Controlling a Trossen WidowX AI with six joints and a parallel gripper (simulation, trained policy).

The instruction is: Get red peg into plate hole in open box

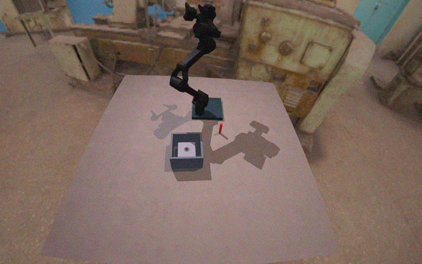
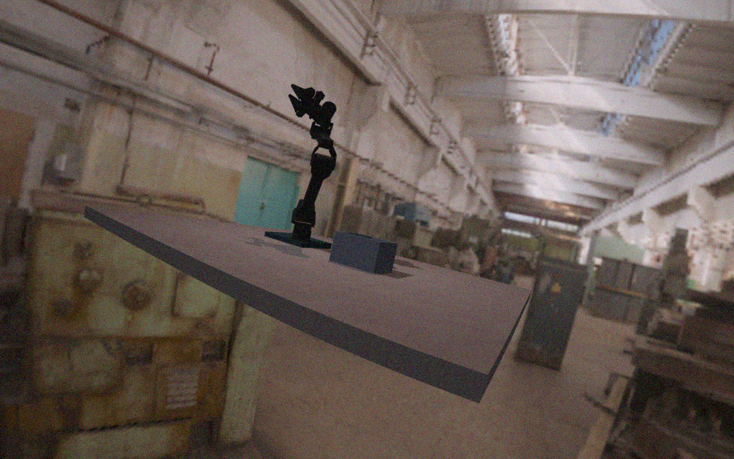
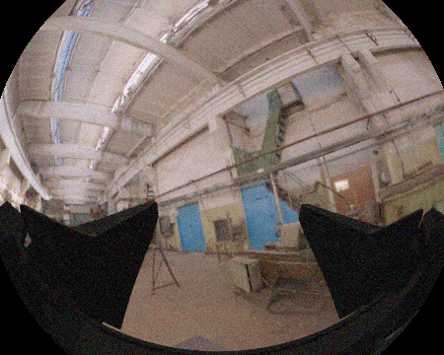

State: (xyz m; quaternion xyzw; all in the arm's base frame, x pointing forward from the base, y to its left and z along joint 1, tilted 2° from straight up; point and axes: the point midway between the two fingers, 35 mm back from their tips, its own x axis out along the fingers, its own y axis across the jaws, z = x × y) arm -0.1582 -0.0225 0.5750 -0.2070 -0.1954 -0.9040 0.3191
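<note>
My gripper tip is 340 mm short of the red peg, 170 mm to the right of it and 570 mm above it. Round my gripper tip: blue box: 500 mm ahead, 20 mm to the right, 590 mm below; then plate: 500 mm ahead, 20 mm to the right, 570 mm below.
</note>
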